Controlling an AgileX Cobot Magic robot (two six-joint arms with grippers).
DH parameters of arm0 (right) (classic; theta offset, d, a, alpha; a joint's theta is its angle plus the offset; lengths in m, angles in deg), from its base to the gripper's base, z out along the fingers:
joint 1: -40.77 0.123 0 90
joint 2: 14.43 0 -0.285 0
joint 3: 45.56 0 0.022 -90
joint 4: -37.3 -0.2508 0 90
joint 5: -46.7 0 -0.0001 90
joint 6: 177.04 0.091 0 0
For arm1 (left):
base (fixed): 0 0 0 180
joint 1: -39.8 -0.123 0 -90
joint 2: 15.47 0 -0.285 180
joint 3: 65.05 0 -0.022 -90
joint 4: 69.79 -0.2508 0 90
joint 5: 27.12 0 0.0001 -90
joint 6: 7.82 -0.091 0 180
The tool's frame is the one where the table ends.
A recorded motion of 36 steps. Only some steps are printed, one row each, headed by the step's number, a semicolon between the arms.
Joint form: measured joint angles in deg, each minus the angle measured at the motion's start. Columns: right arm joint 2, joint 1, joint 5, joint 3, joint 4, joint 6; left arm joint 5, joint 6, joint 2, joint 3, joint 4, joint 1.
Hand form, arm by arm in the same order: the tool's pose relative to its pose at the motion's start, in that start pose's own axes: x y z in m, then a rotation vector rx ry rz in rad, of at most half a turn. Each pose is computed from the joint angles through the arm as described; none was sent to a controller.
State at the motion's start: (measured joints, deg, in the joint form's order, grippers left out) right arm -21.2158 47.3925 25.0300 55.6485 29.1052 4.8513; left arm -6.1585 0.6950 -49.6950 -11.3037 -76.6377 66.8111
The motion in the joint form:
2: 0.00 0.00 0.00 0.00 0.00 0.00; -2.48 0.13 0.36 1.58 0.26 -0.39
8: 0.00 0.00 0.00 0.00 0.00 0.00; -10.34 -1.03 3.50 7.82 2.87 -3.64
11: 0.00 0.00 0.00 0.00 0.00 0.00; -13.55 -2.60 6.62 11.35 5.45 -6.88
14: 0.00 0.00 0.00 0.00 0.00 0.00; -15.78 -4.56 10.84 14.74 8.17 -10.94
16: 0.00 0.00 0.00 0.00 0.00 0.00; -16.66 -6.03 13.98 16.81 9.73 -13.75
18: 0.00 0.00 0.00 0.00 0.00 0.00; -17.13 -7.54 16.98 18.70 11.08 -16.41
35: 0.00 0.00 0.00 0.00 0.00 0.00; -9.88 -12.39 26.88 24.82 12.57 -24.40
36: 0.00 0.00 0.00 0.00 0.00 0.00; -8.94 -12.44 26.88 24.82 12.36 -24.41
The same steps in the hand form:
2: 0.0000 0.0000 0.0000 0.0000 0.0000 0.0000; 0.0046 0.0002 0.0018 0.0007 -0.0215 -0.0078
8: 0.0000 0.0000 0.0000 0.0000 0.0000 0.0000; 0.0249 0.0041 0.0030 -0.0262 -0.1040 -0.0456
11: 0.0000 0.0000 0.0000 0.0000 0.0000 0.0000; 0.0374 0.0084 0.0001 -0.0681 -0.1549 -0.0755
14: 0.0000 0.0000 0.0000 0.0000 0.0000 0.0000; 0.0502 0.0132 -0.0051 -0.1285 -0.2121 -0.1017
16: 0.0000 0.0000 0.0000 0.0000 0.0000 0.0000; 0.0585 0.0160 -0.0089 -0.1734 -0.2487 -0.1105
18: 0.0000 0.0000 0.0000 0.0000 0.0000 0.0000; 0.0666 0.0182 -0.0120 -0.2173 -0.2781 -0.1137
35: 0.0000 0.0000 0.0000 0.0000 0.0000 0.0000; 0.1063 0.0223 -0.0138 -0.3473 -0.2141 -0.0907
36: 0.0000 0.0000 0.0000 0.0000 0.0000 0.0000; 0.1077 0.0222 -0.0135 -0.3467 -0.1971 -0.0892

